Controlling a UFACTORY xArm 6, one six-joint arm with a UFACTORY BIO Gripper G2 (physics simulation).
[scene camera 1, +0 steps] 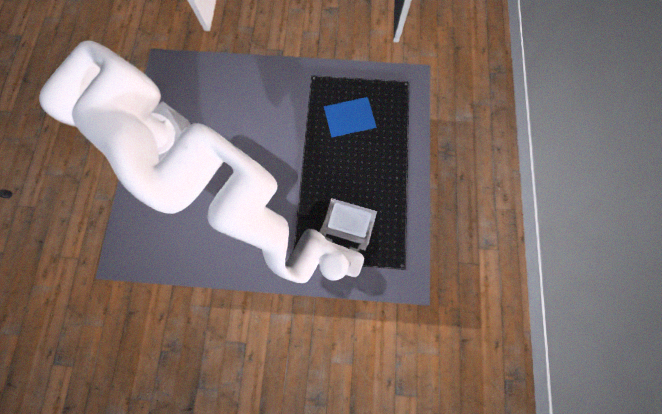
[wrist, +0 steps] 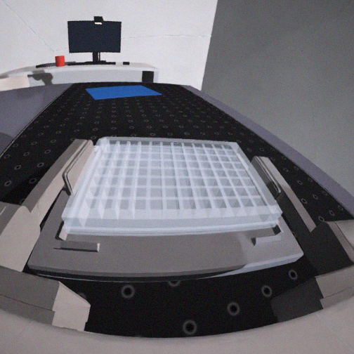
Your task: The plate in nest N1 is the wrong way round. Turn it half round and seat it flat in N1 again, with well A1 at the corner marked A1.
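Observation:
The clear plate (scene camera 1: 351, 219) (wrist: 170, 185) with its grid of square wells is between the gripper's fingers, level and low over the grey nest (wrist: 170, 255). My gripper (scene camera 1: 349, 224) (wrist: 173, 173) is shut on the plate, one finger along each short side. In the wrist view, the nest's near edge and two corner brackets show below the plate's near edge; a narrow gap seems to remain there. The rest of the nest is hidden under the plate. The A1 mark does not show in the wrist view, and well A1 cannot be told.
The nest stands on a black perforated board (scene camera 1: 355, 170) (wrist: 165, 117). A blue rectangle (scene camera 1: 350, 117) (wrist: 123, 92) lies at the board's far end. The arm reaches in from the left over the grey table top (scene camera 1: 200, 255). A desk with a monitor (wrist: 94, 36) and a red cup (wrist: 60, 61) stands beyond.

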